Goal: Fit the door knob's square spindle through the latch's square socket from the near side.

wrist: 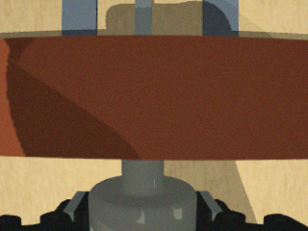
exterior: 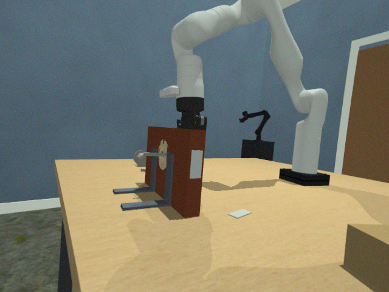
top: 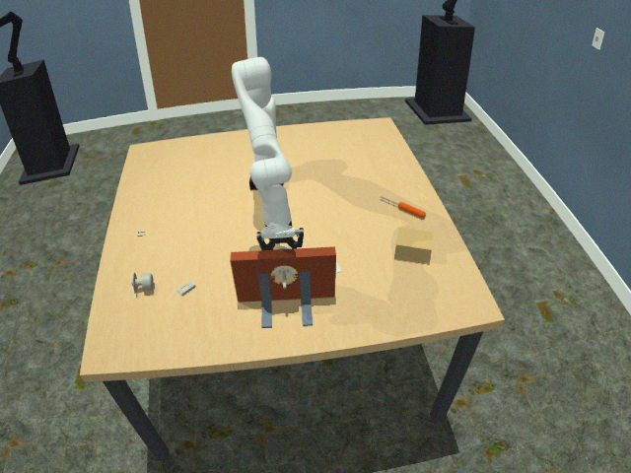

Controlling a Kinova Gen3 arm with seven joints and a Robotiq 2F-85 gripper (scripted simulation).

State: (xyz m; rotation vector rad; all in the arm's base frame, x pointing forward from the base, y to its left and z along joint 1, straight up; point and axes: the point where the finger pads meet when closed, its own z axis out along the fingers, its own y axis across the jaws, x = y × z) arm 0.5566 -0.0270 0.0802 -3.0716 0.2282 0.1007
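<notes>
The door knob lies 4 cm ahead of my hand and 1 cm below it. The rest, counted from my hand: tan box (45 cm to the left, 9 cm below, 4 cm behind); wooden slab (6 cm ahead, 2 cm below, 1 cm to the right).
</notes>
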